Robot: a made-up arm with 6 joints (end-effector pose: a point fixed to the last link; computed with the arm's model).
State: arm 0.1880 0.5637 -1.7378 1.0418 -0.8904 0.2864
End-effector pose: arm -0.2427 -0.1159 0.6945 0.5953 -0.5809 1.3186
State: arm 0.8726 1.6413 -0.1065 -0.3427 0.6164 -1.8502
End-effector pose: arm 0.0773 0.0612 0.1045 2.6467 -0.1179 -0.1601
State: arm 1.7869 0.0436 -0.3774 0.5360 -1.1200 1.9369
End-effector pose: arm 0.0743 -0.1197 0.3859 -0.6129 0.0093 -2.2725
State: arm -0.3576 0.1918 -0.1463 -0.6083 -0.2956 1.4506
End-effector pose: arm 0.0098 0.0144 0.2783 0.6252 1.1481 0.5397
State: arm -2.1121 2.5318 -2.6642 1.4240 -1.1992 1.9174
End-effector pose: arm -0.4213 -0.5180 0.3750 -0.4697 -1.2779 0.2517
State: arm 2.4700 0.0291 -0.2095 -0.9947 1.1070 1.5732
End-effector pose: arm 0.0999 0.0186 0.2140 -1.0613 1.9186 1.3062
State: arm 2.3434 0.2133 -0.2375 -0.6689 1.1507 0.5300
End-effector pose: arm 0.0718 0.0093 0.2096 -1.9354 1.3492 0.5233
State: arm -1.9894 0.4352 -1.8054 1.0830 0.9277 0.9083
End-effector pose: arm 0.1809 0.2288 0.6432 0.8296 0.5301 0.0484
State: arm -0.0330 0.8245 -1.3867 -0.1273 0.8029 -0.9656
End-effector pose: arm 0.0844 -0.0121 0.5886 -0.8178 1.6050 -0.8718
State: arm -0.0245 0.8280 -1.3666 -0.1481 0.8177 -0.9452
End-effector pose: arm 0.0893 -0.0132 0.5807 -0.8273 1.6430 -0.8629
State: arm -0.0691 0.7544 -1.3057 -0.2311 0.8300 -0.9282
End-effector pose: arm 0.0617 -0.0216 0.5668 -0.7848 1.6790 -0.9755
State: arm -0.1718 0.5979 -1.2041 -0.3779 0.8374 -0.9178
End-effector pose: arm 0.0008 -0.0286 0.5427 -0.6771 1.7048 -1.2194
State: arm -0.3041 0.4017 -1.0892 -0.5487 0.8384 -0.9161
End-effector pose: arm -0.0703 -0.0195 0.5079 -0.5249 1.7100 -1.5272
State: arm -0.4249 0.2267 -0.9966 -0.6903 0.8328 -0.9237
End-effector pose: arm -0.1248 0.0036 0.4722 -0.3760 1.6911 -1.8028
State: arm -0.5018 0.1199 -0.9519 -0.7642 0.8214 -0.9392
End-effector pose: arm -0.1536 0.0252 0.4505 -0.2810 1.6569 -1.9731
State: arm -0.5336 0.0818 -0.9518 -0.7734 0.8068 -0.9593
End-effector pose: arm -0.1648 0.0374 0.4462 -0.2491 1.6190 -2.0374
